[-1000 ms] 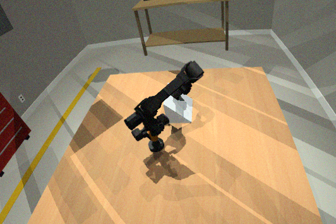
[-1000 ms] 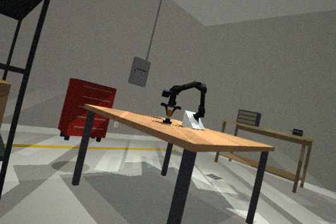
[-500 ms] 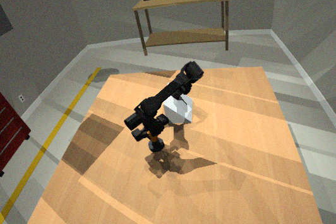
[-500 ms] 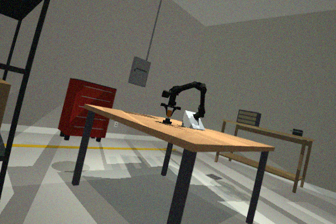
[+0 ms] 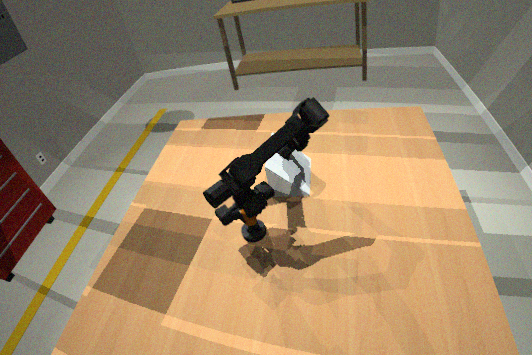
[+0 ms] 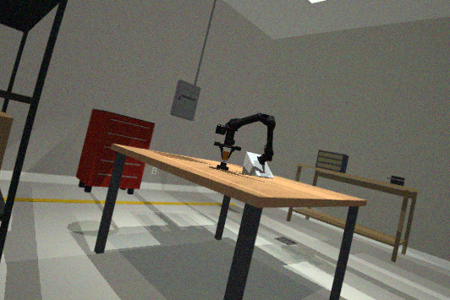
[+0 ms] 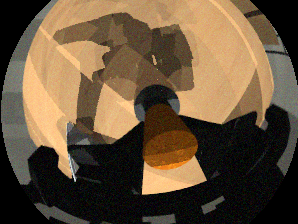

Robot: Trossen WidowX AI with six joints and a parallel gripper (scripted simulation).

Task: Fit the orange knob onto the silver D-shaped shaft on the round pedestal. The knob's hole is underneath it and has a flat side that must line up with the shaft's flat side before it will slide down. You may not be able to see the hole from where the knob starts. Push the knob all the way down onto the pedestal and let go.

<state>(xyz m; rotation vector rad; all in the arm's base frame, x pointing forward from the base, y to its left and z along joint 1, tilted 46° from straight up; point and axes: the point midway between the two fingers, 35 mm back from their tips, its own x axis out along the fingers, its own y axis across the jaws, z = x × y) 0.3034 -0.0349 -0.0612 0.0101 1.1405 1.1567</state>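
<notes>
My gripper tip is 3 cm below the orange knob. From my gripper tip the other things lie so: dark round pedestal 4 cm below.
</notes>
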